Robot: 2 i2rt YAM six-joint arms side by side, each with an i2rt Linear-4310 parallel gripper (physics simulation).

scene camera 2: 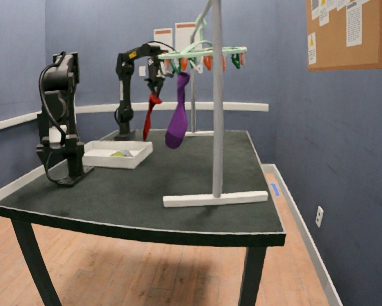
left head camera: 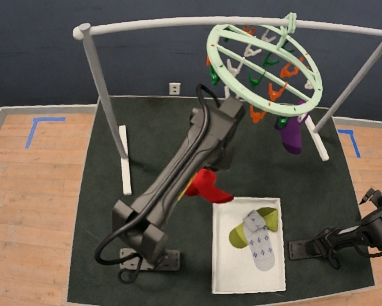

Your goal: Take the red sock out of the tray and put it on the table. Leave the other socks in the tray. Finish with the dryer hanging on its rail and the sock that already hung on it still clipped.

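Note:
The red sock (left head camera: 207,185) (scene camera 2: 149,117) hangs from my left gripper (scene camera 2: 156,95), which is shut on its upper end, above the table beside the tray (left head camera: 218,270) (scene camera 2: 115,161). My arm hides the left fingertips in the left head camera. An olive sock (left head camera: 238,237) and a grey patterned sock (left head camera: 262,248) lie overlapping in the tray. The pale green dryer (left head camera: 213,55) (scene camera 2: 231,50) hangs on the rail (left head camera: 175,22). A purple sock (left head camera: 291,138) (scene camera 2: 177,124) hangs from it, clipped. My right gripper (left head camera: 367,196) is open, at the right edge of the left head camera, away from the socks.
The rail's grey posts (left head camera: 103,90) (scene camera 2: 217,125) stand on white feet (left head camera: 125,165) (scene camera 2: 215,199) at the table's sides. Orange, green and white clips hang beneath the dryer. The left arm reaches up close to the dryer's near left side. The right arm's base (left head camera: 299,250) is beside the tray.

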